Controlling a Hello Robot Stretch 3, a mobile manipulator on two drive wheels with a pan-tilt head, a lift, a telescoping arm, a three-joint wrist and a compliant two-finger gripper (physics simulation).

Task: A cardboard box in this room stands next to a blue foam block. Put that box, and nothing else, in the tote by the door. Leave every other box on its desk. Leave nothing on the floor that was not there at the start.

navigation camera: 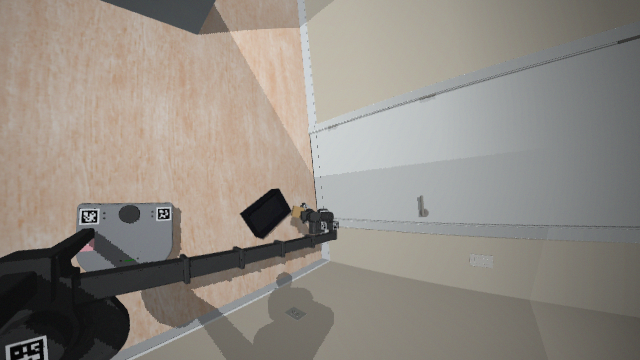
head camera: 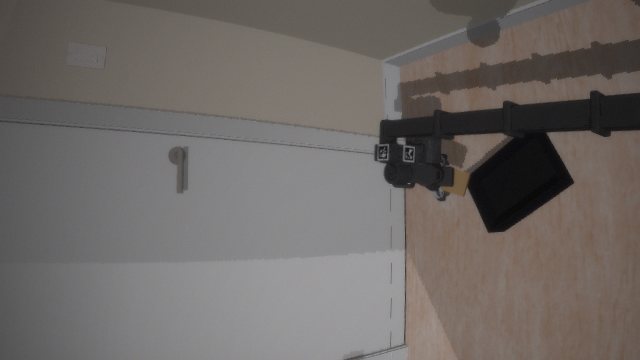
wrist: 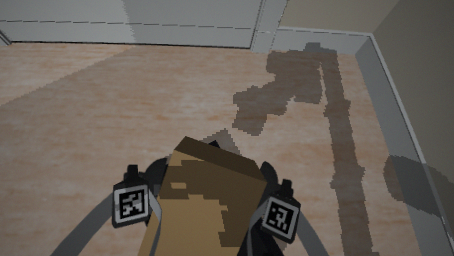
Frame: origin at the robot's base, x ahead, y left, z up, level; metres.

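Seen in the pictures: robot's base at its link origin: (navigation camera: 129,213).
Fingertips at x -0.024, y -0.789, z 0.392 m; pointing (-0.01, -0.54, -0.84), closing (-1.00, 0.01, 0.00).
Offsets run from my fingertips to a thing's top centre.
My gripper (head camera: 446,177) (navigation camera: 302,212) (wrist: 210,177) is shut on a tan cardboard box @[dx +0.005, dy +0.027, dz +0.051 m] (head camera: 459,182) (navigation camera: 297,211) (wrist: 192,220), with a fingertip on each side of it. The box is held above the floor, slightly turned between the fingers. The black tote @[dx -0.007, dy +0.029, dz -0.292 m] (head camera: 495,223) (navigation camera: 252,226) stands on the floor. In the head and navigation views the box's free end appears at the tote's door-side edge, and the gripper is on the door side of the tote. The height of the box over the rim is hard to tell. The blue foam block does not show.
The grey-white door (head camera: 200,215) (navigation camera: 425,180) (wrist: 190,32) and its frame are close behind the wrist. A side wall meets the door wall at a corner near the extended arm (head camera: 550,117) (navigation camera: 215,262). My base (navigation camera: 150,235) and a dark grey object (navigation camera: 170,12) also show.
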